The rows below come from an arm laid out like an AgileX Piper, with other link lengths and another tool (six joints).
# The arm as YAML. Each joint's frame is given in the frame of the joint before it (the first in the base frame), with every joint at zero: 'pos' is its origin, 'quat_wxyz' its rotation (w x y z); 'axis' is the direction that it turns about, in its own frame. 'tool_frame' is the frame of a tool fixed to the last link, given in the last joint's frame.
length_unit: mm
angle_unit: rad
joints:
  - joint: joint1
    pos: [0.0, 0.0, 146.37]
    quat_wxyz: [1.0, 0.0, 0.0, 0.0]
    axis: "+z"
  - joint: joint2
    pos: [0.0, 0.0, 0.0]
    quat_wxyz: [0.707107, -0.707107, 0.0, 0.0]
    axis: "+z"
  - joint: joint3
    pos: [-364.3, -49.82, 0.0]
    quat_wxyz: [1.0, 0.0, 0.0, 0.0]
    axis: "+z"
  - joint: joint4
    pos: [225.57, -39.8, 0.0]
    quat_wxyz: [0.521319, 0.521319, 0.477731, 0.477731]
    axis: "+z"
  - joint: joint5
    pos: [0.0, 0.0, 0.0]
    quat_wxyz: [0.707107, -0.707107, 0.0, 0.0]
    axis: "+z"
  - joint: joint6
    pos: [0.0, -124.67, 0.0]
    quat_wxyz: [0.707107, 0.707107, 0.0, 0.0]
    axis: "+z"
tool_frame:
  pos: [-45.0, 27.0, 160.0]
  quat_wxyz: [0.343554, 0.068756, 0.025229, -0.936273]
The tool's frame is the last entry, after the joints.
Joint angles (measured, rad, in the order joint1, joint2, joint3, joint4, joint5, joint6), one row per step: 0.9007, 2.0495, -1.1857, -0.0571, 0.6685, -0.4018; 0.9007, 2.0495, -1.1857, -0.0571, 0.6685, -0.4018; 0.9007, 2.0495, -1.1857, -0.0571, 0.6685, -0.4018; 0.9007, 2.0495, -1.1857, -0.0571, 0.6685, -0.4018; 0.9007, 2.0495, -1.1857, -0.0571, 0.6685, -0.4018; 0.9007, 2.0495, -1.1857, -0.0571, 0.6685, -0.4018; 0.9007, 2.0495, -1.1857, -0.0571, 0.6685, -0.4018; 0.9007, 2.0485, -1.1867, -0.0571, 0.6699, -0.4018; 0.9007, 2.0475, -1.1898, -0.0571, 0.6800, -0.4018; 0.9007, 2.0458, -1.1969, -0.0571, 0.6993, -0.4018; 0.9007, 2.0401, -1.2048, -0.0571, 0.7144, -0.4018; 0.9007, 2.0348, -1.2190, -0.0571, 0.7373, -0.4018; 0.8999, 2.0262, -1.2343, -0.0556, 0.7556, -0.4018; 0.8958, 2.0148, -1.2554, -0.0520, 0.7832, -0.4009; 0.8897, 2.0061, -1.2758, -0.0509, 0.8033, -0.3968; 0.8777, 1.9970, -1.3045, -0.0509, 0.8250, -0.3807
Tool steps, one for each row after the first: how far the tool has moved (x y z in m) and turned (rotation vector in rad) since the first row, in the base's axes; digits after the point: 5 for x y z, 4 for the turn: 0.00000, 0.00000, 0.00000, 0.0000, 0.0000, 0.0000; 0.00000, 0.00000, 0.00000, 0.0000, 0.0000, 0.0000; 0.00000, 0.00000, 0.00000, 0.0000, 0.0000, 0.0000; 0.00000, 0.00000, 0.00000, 0.0000, 0.0000, 0.0000; 0.00000, 0.00000, 0.00000, 0.0000, 0.0000, 0.0000; 0.00000, 0.00000, 0.00000, 0.0000, 0.0000, 0.0000; 0.00012, 0.00011, 0.00060, 0.0004, -0.0004, -0.0001; -0.00063, -0.00105, 0.00114, -0.0045, 0.0030, -0.0005; -0.00176, -0.00290, 0.00240, -0.0132, 0.0089, -0.0013; -0.00172, -0.00317, 0.00594, -0.0147, 0.0093, -0.0019; -0.00136, -0.00322, 0.01036, -0.0179, 0.0107, -0.0029; 0.00032, -0.00165, 0.01692, -0.0132, 0.0076, -0.0054; 0.00304, -0.00076, 0.02574, -0.0080, 0.0061, -0.0138; 0.00776, 0.00041, 0.03370, -0.0004, 0.0010, -0.0255; 0.01718, 0.00202, 0.04412, 0.0137, -0.0082, -0.0543
